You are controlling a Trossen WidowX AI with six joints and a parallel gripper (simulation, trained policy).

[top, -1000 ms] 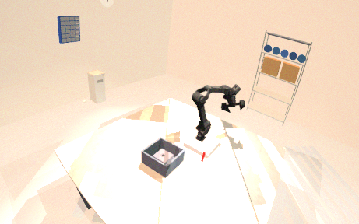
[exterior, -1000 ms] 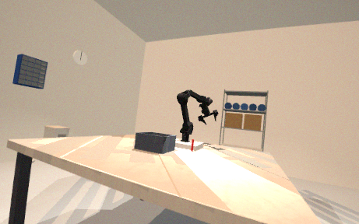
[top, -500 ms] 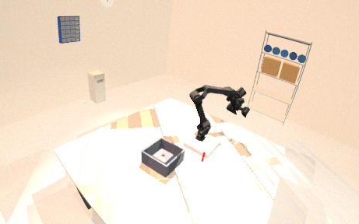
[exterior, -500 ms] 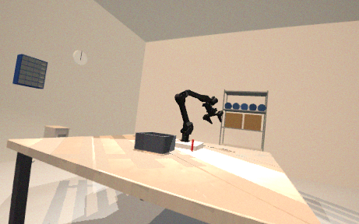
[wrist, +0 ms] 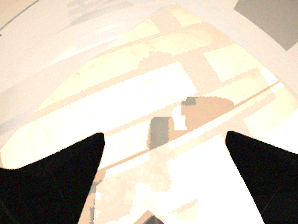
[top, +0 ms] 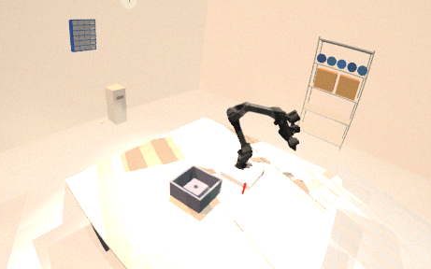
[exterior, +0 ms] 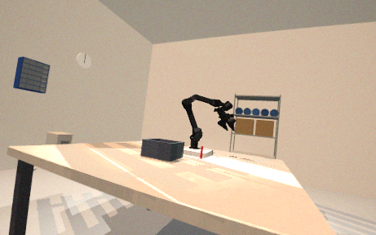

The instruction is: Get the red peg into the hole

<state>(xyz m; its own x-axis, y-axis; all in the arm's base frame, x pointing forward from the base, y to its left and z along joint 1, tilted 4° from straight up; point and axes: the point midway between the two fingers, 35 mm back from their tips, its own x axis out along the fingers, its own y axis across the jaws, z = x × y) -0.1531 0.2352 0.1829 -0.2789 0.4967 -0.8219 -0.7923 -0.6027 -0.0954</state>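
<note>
Right now my gripper tip is 320 mm short of the red peg, 150 mm to the left of it and 160 mm above it. Also, from my gripper tip: dark grey box: 480 mm ahead, 350 mm to the right, 180 mm below.
</note>
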